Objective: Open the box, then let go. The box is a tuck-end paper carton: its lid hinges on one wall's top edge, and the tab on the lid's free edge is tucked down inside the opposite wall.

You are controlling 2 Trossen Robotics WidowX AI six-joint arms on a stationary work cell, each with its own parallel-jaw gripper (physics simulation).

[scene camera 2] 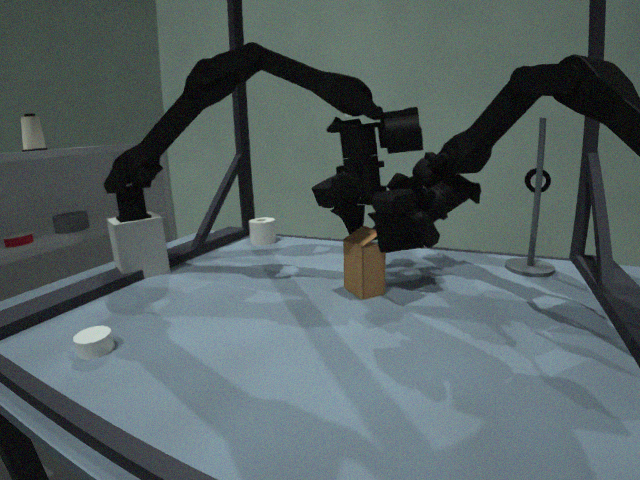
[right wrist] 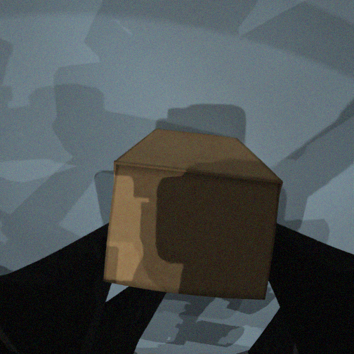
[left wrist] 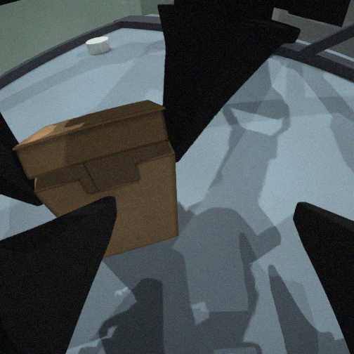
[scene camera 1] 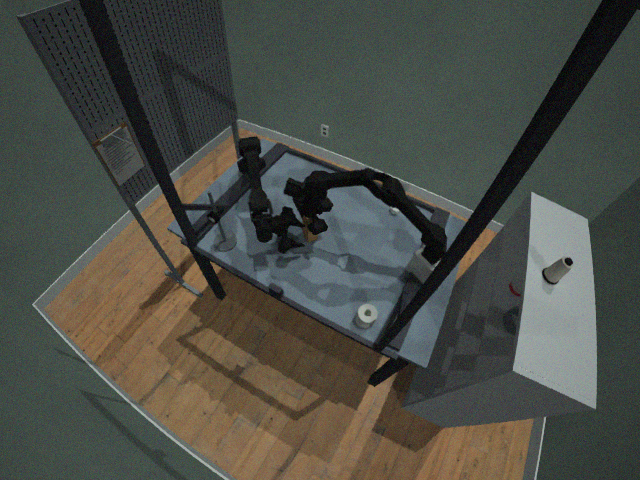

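Observation:
The brown carton stands upright on the table. Its lid is tilted partly up. In the left wrist view the tab's upper part shows above the near wall's edge, with a dark gap and a notch below it; where the tab's end lies is unclear. My right gripper is shut on the carton, a finger on each side. My left gripper is open and empty beside the carton; one finger overlaps its near wall in the left wrist view. Its fingertips are hidden in scene camera 2.
A white roll and a low white disc lie farther off on the table. A thin stand with a round base is at the left in scene camera 1. Dark frame posts rise around the table.

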